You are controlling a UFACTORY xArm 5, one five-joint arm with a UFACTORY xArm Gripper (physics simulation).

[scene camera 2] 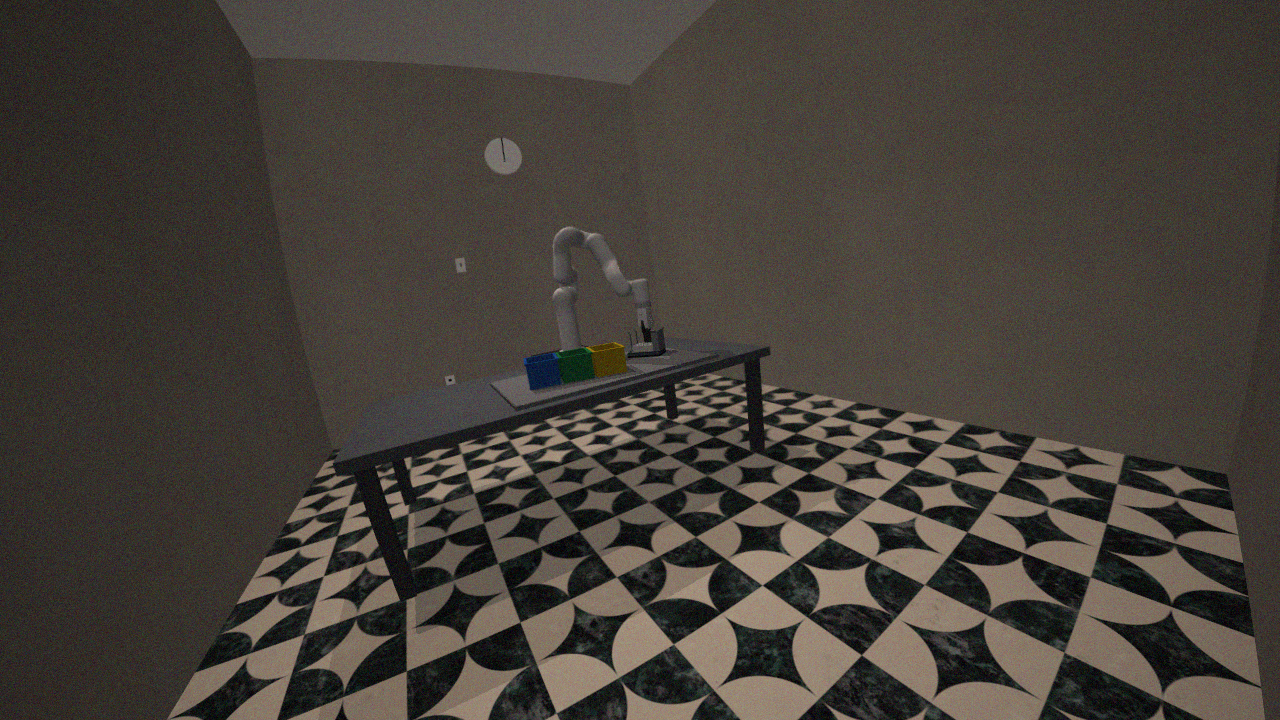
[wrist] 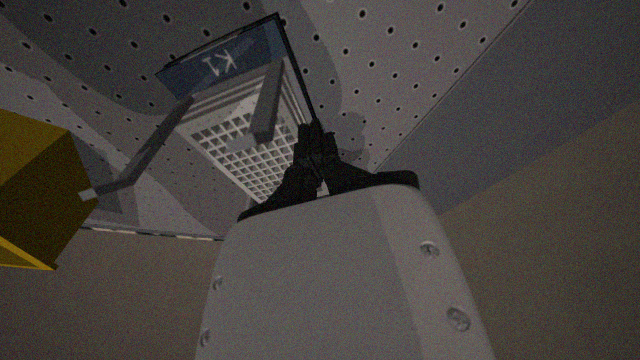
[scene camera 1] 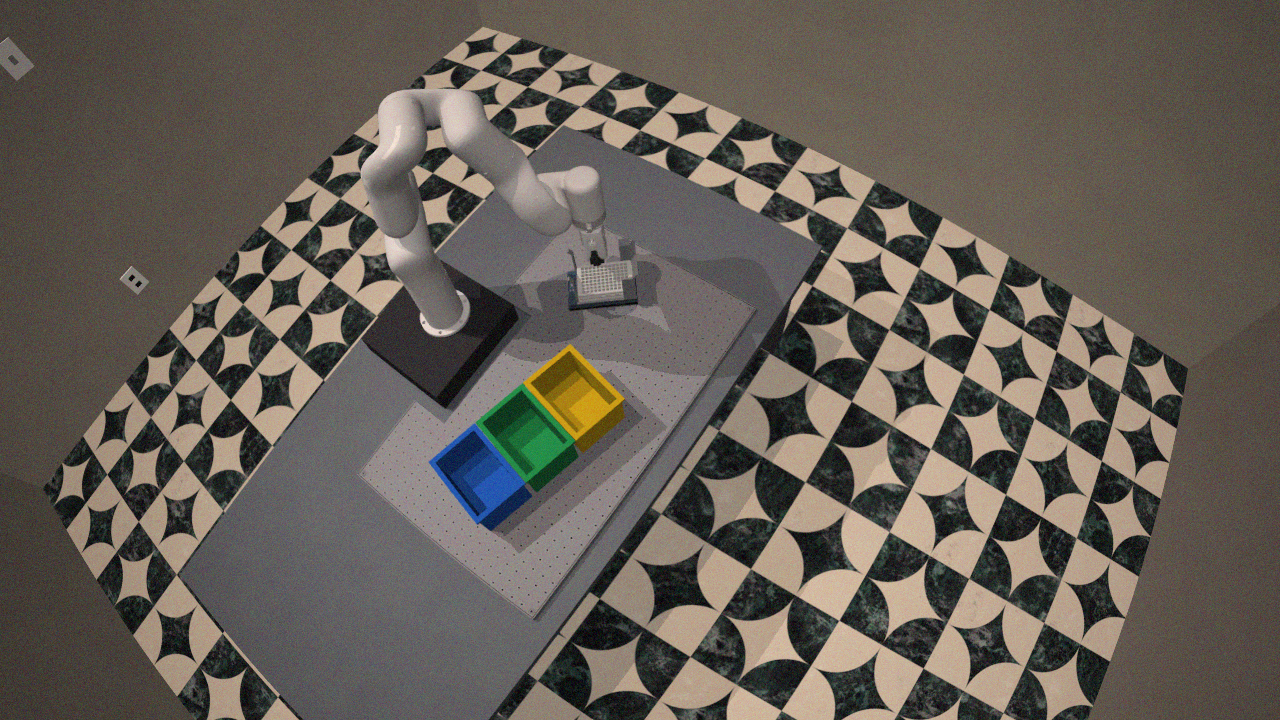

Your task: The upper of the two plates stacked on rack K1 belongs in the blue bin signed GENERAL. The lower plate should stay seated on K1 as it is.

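Places are measured from the arm's base along level axes (x ahead, y left, z up), in metres.
Pixels of known places: gripper, fingertip midpoint: (scene camera 2: 648, 343) (wrist: 315, 135) (scene camera 1: 597, 262); arm's base, link origin: (scene camera 1: 445, 313).
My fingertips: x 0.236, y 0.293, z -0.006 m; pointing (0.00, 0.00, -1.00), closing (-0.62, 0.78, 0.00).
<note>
Ahead of a thing's pixels: the offset from my fingertips to its top centre. "*": to the spot under its first point. Level surfaces: height alone.
Rack K1 @[dy -0.034, dx +0.035, dz +0.074 m] (scene camera 1: 581, 305) (wrist: 222, 59) has a dark blue front with a white K1 label. The upper plate @[dy -0.031, dx +0.041, dz +0.007 m] (scene camera 1: 601, 280) (wrist: 257, 167) is pale, with a grid of square wells, and sits stacked on the rack. Of the lower plate, pale edges show beneath it in the wrist view; the boundary between the plates is hard to tell. My gripper (scene camera 1: 597, 259) (scene camera 2: 645, 332) (wrist: 315, 135) is shut and empty, its black fingertips together beside the rack's edge, close to the plates; contact cannot be told. The blue bin @[* dy -0.587, dx +0.159, dz -0.006 m] (scene camera 1: 505, 510) (scene camera 2: 542, 371) appears empty; its sign is not readable.
The green bin @[dy -0.437, dx +0.118, dz +0.054 m] (scene camera 1: 553, 471) (scene camera 2: 576, 365) stands between the blue bin and the yellow bin (scene camera 1: 602, 426) (scene camera 2: 609, 360) (wrist: 47, 165). Thin grey bars @[* dy -0.038, dx -0.038, dz +0.037 m] (wrist: 267, 102) rise by the rack. A grey upright block @[* dy +0.038, dx +0.060, dz +0.051 m] (scene camera 1: 626, 248) (scene camera 2: 657, 339) stands behind it. All stand on a perforated board @[dz -0.046 m] (scene camera 1: 402, 447).
</note>
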